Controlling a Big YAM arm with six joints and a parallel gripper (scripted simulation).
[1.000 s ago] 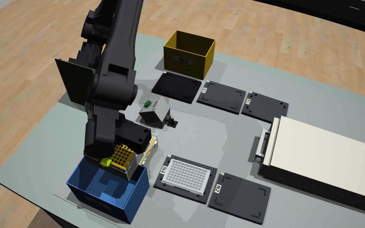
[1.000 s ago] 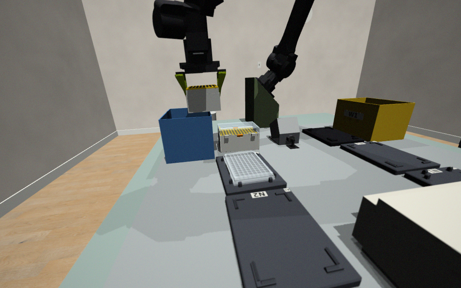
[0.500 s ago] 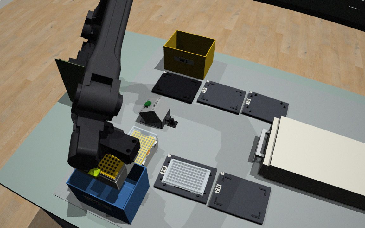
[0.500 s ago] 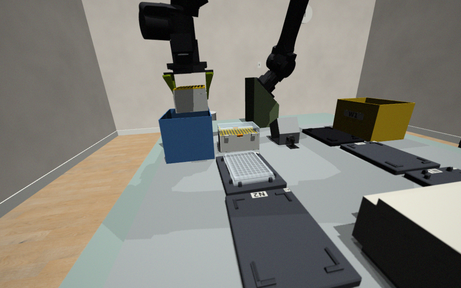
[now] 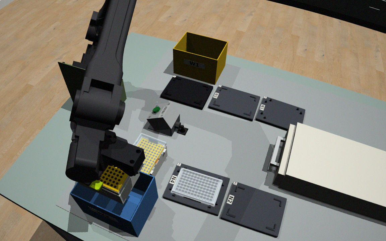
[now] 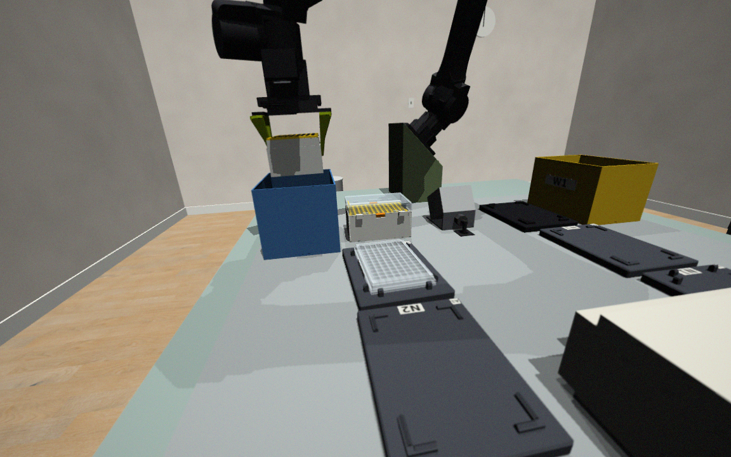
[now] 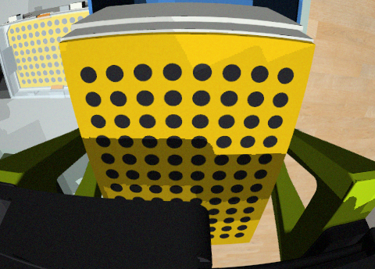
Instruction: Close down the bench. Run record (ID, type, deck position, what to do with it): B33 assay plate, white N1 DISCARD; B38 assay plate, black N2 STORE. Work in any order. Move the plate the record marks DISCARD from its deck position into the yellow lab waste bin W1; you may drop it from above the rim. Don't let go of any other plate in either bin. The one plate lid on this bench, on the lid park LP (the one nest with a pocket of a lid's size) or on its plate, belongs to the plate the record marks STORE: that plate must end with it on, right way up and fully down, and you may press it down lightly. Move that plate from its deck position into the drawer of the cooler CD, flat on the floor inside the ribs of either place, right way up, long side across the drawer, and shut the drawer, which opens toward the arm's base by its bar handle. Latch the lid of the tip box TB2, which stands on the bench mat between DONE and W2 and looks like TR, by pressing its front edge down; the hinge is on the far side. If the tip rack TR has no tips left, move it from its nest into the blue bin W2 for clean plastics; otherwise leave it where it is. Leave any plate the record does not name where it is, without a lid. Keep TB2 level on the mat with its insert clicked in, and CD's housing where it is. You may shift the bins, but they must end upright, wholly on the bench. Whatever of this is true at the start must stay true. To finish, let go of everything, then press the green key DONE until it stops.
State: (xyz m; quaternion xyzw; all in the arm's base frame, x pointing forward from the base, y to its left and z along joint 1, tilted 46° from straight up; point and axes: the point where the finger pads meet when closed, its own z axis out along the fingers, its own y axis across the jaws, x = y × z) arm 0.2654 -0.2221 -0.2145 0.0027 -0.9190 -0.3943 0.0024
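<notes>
The tip rack TR lies 10 mm behind my hand, 10 mm to the right of it and 10 mm above it. Also, from my hand: tip box TB2 (10 mm ahead, 140 mm to the left, 120 mm below); then clear plate (180 mm ahead, 130 mm to the left, 150 mm below); then blue bin W2 (10 mm to the right, 130 mm below).
</notes>
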